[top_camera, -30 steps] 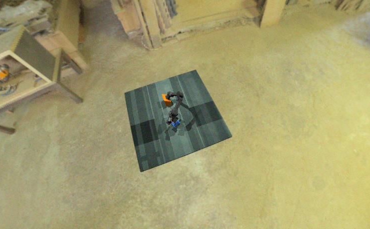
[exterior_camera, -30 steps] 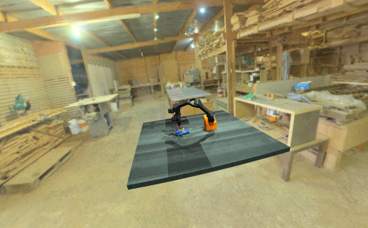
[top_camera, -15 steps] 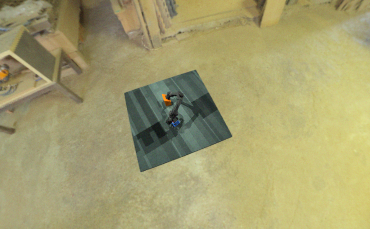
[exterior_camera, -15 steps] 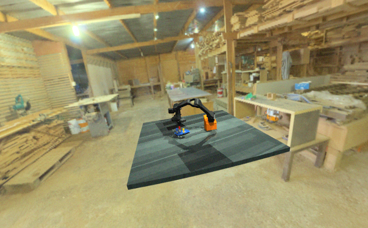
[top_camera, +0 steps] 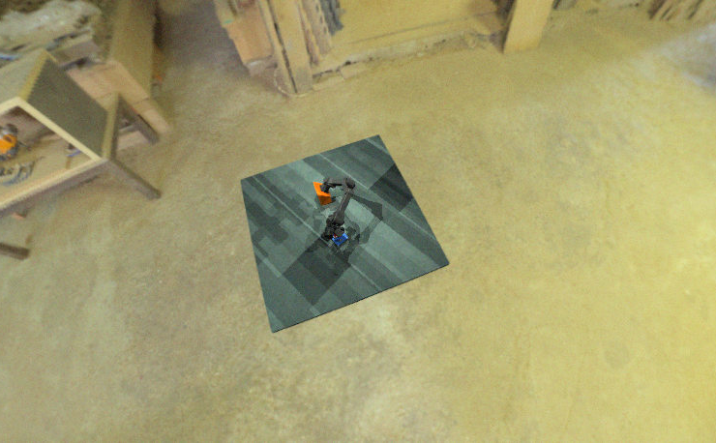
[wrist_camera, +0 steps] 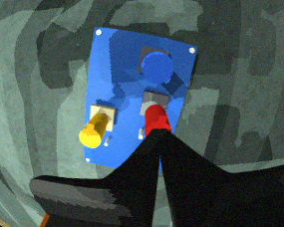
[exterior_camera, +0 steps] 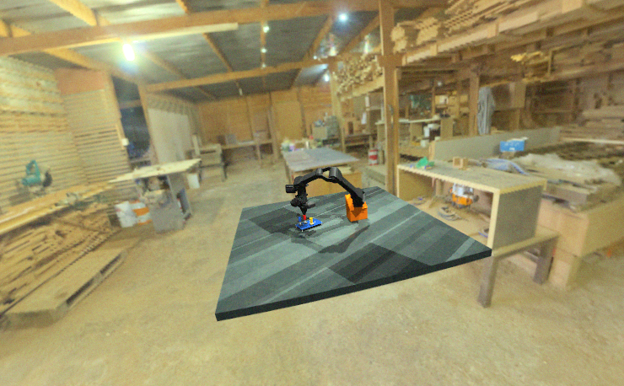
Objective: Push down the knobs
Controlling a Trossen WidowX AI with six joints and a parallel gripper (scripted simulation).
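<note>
Right now the yellow knob is 4 cm behind my gripper tip, 4 cm to the left of it and 3 cm below it. Also, from my gripper tip: red knob (1 cm below).
</note>
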